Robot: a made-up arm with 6 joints. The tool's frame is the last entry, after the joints.
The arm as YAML. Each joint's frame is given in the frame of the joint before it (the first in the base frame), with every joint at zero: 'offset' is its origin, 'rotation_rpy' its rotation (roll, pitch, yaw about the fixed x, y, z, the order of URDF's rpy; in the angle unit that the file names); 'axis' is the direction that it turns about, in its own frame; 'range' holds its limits. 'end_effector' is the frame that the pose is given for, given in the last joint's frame.
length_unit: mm
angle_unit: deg
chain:
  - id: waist
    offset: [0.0, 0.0, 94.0]
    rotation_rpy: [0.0, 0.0, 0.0]
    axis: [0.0, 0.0, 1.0]
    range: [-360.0, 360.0]
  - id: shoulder
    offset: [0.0, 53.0, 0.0]
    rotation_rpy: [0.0, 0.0, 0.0]
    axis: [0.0, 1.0, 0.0]
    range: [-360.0, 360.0]
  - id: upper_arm
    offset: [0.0, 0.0, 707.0]
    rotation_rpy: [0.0, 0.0, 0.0]
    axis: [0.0, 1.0, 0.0]
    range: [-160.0, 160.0]
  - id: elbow
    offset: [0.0, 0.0, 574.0]
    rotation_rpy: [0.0, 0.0, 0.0]
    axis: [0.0, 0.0, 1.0]
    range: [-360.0, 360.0]
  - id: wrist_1
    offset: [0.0, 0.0, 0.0]
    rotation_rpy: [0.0, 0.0, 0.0]
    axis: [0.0, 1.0, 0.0]
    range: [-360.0, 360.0]
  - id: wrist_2
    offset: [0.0, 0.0, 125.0]
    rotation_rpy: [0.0, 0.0, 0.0]
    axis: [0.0, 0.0, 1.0]
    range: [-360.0, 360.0]
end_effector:
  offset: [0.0, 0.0, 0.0]
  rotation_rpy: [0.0, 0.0, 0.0]
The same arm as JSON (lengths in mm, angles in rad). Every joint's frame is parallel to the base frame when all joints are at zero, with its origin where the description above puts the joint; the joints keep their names.
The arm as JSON. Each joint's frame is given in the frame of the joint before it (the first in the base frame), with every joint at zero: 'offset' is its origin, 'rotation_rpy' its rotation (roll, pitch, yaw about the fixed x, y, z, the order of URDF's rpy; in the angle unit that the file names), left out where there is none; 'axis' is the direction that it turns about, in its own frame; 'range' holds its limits. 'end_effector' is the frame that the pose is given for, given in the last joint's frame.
{"length_unit": "mm", "angle_unit": "rad", "chain": [{"id": "waist", "offset": [0.0, 0.0, 94.0], "axis": [0.0, 0.0, 1.0], "range": [-6.2832, 6.2832]}, {"id": "shoulder", "offset": [0.0, 53.0, 0.0], "axis": [0.0, 1.0, 0.0], "range": [-6.2832, 6.2832]}, {"id": "upper_arm", "offset": [0.0, 0.0, 707.0], "axis": [0.0, 1.0, 0.0], "range": [-2.7925, 2.7925]}, {"id": "elbow", "offset": [0.0, 0.0, 574.0], "axis": [0.0, 0.0, 1.0], "range": [-6.2832, 6.2832]}, {"id": "wrist_1", "offset": [0.0, 0.0, 0.0], "axis": [0.0, 1.0, 0.0], "range": [-6.2832, 6.2832]}, {"id": "wrist_2", "offset": [0.0, 0.0, 125.0], "axis": [0.0, 0.0, 1.0], "range": [-6.2832, 6.2832]}], "end_effector": {"offset": [0.0, 0.0, 0.0]}}
